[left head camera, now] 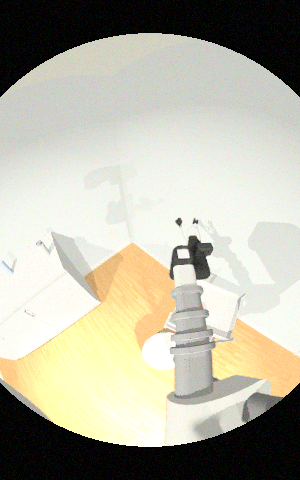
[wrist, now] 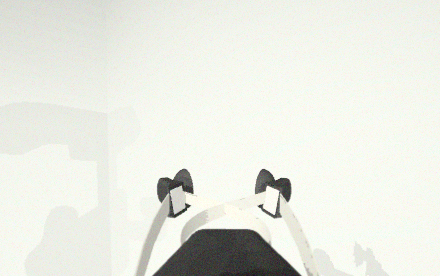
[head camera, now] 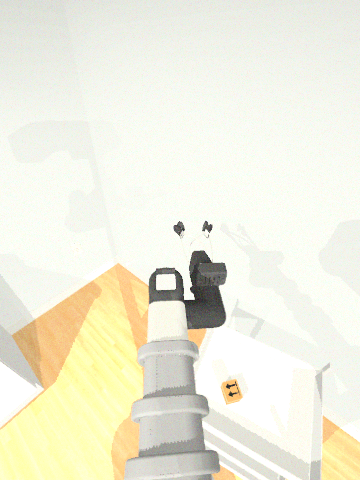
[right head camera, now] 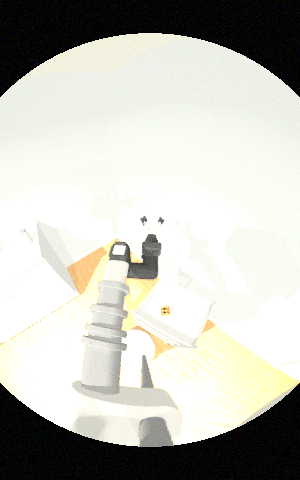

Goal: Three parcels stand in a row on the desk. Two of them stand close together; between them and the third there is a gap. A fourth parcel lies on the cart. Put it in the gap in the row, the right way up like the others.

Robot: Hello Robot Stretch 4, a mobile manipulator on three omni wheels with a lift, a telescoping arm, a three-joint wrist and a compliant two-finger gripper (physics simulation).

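Frame: origin at the robot's base, x right, y ahead, z up, level; millimetres.
Seen in the pictures: gripper, fingertip midpoint: (left head camera: 185,218) (wrist: 223,184) (head camera: 192,223) (right head camera: 151,216); robot's base, link origin: (left head camera: 162,349) (right head camera: 134,347).
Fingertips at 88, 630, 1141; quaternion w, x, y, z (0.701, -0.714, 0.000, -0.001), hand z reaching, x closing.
Offsets run from my fingertips to a thing's top centre, as dx, dy, dz. Level surfaces: height alone.
An orange parcel {+127, -333, -456} (head camera: 232,391) (right head camera: 165,310) with two black arrows on the face toward the camera lies on the white cart (head camera: 306,400) (right head camera: 192,337). In the left head camera view, part of the cart (left head camera: 231,310) shows beside the arm, and the parcel does not show. My gripper (head camera: 193,229) (left head camera: 187,221) (right head camera: 152,220) (wrist: 223,184) is open and empty, with its fingers wide apart. It is stretched out beyond the cart, in front of the pale wall. The desk's row of three parcels does not show in these views.
A white cabinet (left head camera: 75,300) (right head camera: 55,280) stands at the left, with a small object {-1051, -36, -111} (left head camera: 40,244) on top. A white round object (left head camera: 157,351) (right head camera: 140,342) is on the wooden floor {dz -1168} (head camera: 65,425) near the cart. Pale walls meet in a corner behind the gripper.
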